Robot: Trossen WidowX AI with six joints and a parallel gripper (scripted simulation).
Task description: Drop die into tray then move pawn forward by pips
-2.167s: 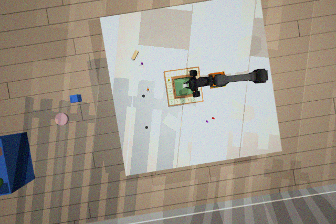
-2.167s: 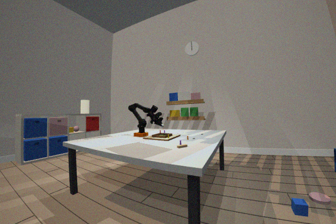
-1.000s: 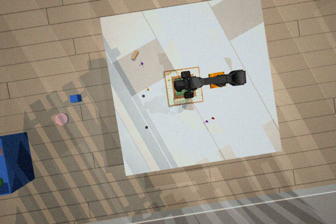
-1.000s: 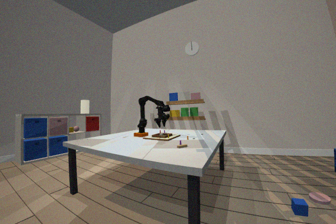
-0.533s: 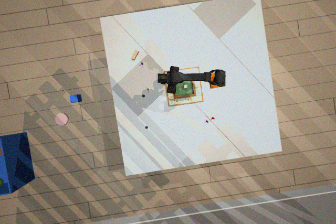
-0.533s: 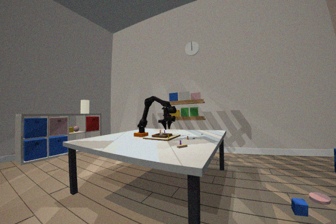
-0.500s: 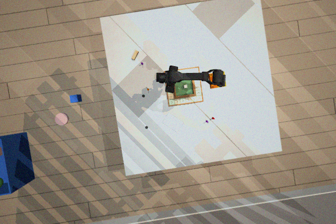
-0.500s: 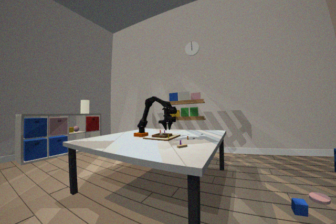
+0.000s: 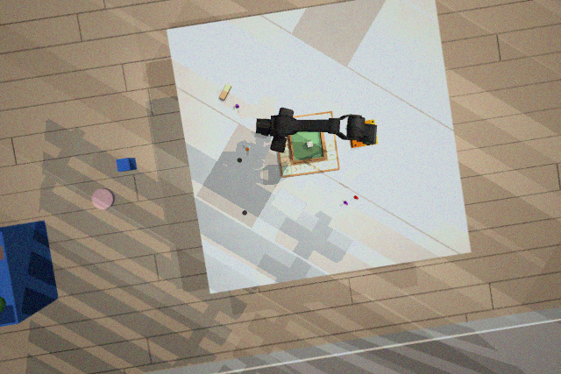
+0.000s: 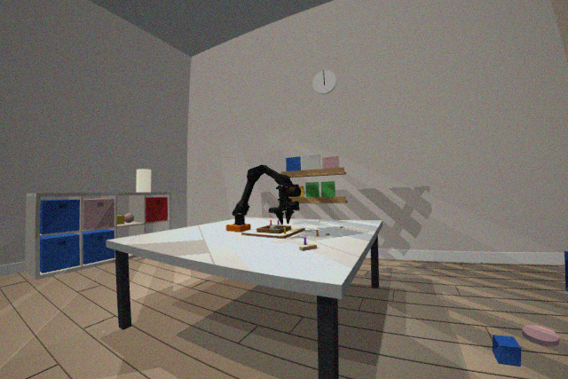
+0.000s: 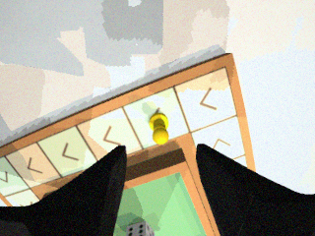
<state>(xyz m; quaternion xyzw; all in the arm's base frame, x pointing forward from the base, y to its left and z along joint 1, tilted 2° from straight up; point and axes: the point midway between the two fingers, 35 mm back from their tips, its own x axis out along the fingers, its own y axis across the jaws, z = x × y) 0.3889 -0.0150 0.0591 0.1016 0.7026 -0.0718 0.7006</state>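
Now: gripper tip 40 mm above the yellow pawn. Round my gripper tip: green dice tray 120 mm behind, 50 mm to the left, 60 mm below; white die 130 mm behind, 50 mm to the left, 40 mm below; orange pawn 170 mm ahead, 70 mm to the left, 50 mm below.
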